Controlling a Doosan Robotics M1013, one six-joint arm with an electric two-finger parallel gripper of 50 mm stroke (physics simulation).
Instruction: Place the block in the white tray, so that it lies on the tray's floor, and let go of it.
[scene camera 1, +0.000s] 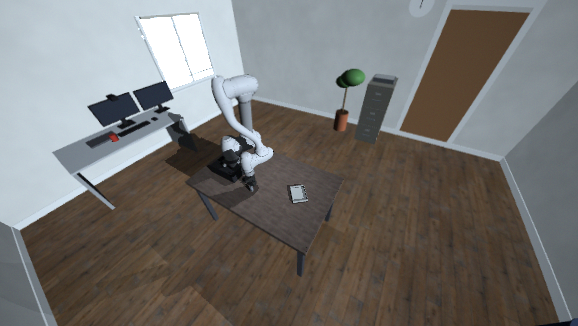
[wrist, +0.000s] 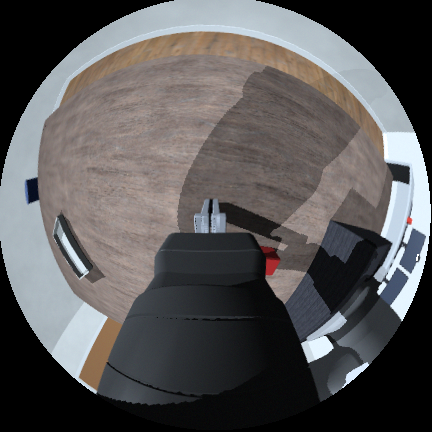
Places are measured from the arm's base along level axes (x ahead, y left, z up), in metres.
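Pixels of known places: gripper, fingertip midpoint: (scene camera 1: 252, 190) (wrist: 211, 207); arm's base at its link origin: (scene camera 1: 234, 160) (wrist: 346, 307).
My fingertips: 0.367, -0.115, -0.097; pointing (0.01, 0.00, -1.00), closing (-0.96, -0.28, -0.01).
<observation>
Ahead of a thing's pixels: the offset from my fingertips to its top centre, as dx, dy, dz. Level surfaces: height alone.
The red block {-0.092, +0.053, +0.027} (wrist: 271, 261) is on the table, partly hidden behind the gripper's dark body in the wrist view, right of and nearer the body than the fingertips. It cannot be made out in the scene view. My gripper (wrist: 211, 207) (scene camera 1: 252, 189) is shut with nothing between its fingers, low over the table in the arm's shadow, beside the block. The white tray {+0.364, +0.229, +0.014} (scene camera 1: 291, 194) (wrist: 86, 273) lies on the table, well to the right of the gripper in the scene view and at the far left in the wrist view.
The dark table {dz -0.006} (scene camera 1: 280, 215) (wrist: 125, 140) carries the arm's black base block (scene camera 1: 225, 171) (wrist: 306, 295), near the gripper on the red block's side. A grey desk (scene camera 1: 90, 162) with monitors stands behind, apart from the table.
</observation>
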